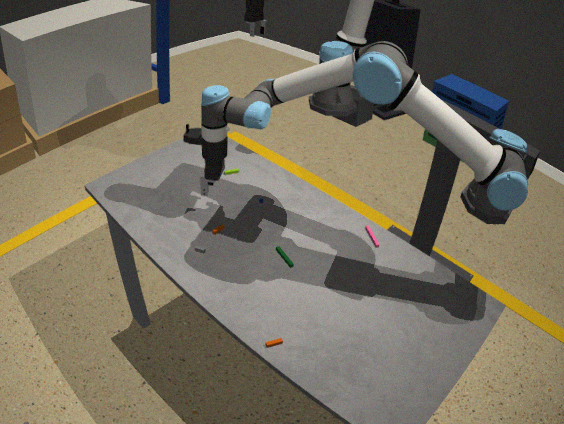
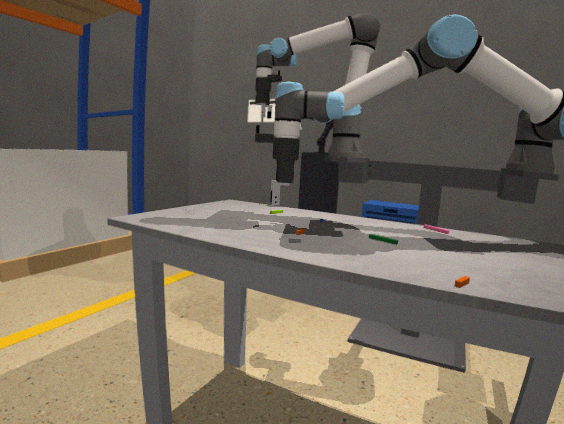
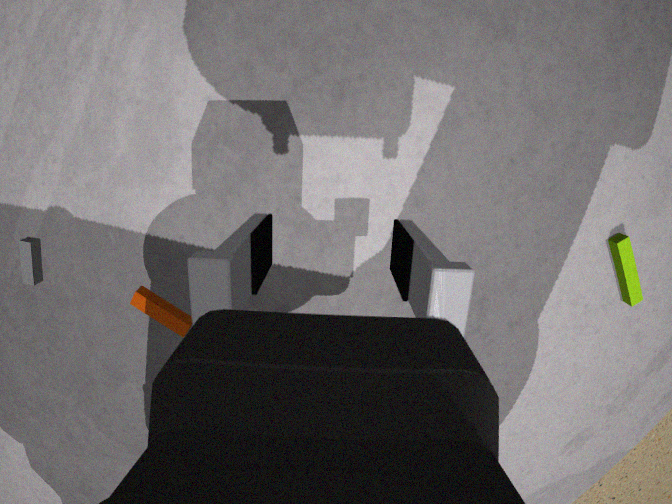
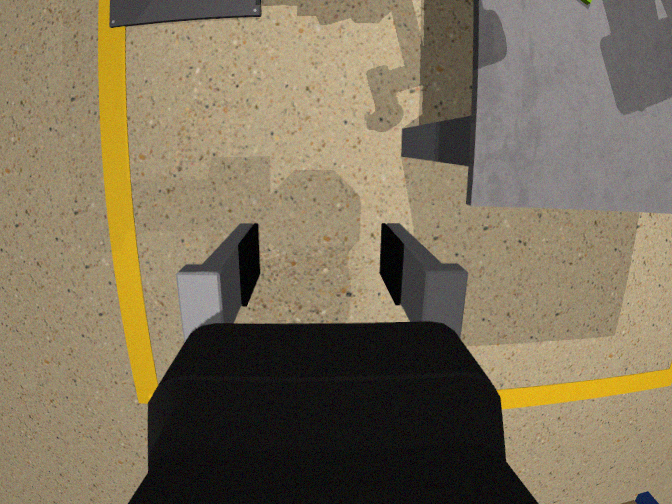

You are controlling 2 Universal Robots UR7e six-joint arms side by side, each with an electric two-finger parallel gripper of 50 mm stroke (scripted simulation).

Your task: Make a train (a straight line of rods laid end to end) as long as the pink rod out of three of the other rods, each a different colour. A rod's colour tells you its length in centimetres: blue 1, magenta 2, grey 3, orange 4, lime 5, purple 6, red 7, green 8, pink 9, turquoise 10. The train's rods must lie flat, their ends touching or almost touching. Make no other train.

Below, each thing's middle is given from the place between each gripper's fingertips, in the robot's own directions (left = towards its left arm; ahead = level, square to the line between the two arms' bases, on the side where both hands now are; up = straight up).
The lime rod [image 3: 620, 245] is 16 cm behind my left hand [image 2: 274, 203], 11 cm to the right of it and 7 cm below it.
The lime rod lies 400 mm below my right hand, 340 mm to the left of it and 330 mm ahead of it.
